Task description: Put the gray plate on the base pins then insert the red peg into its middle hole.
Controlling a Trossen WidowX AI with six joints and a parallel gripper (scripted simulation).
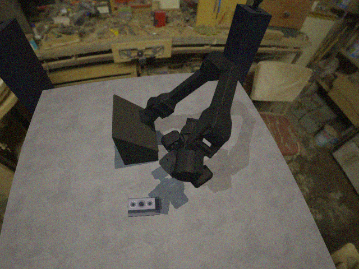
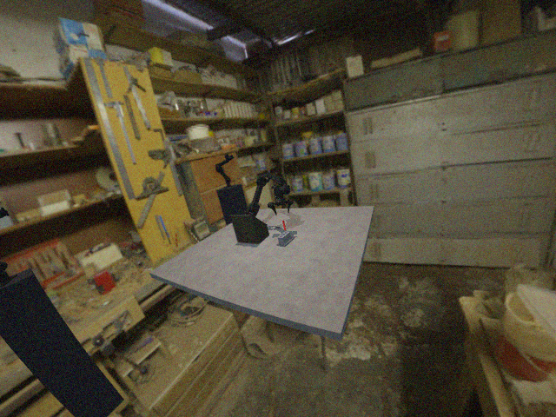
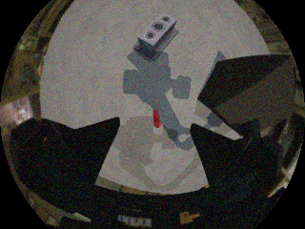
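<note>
My gripper tip is now 100 mm above the red peg, 30 mm to the right of it and 20 mm past it. Round my gripper tip: base (160 mm to the right, 140 mm below, 70 mm ahead); then gray plate (160 mm to the right, 100 mm below, 70 mm ahead).
</note>
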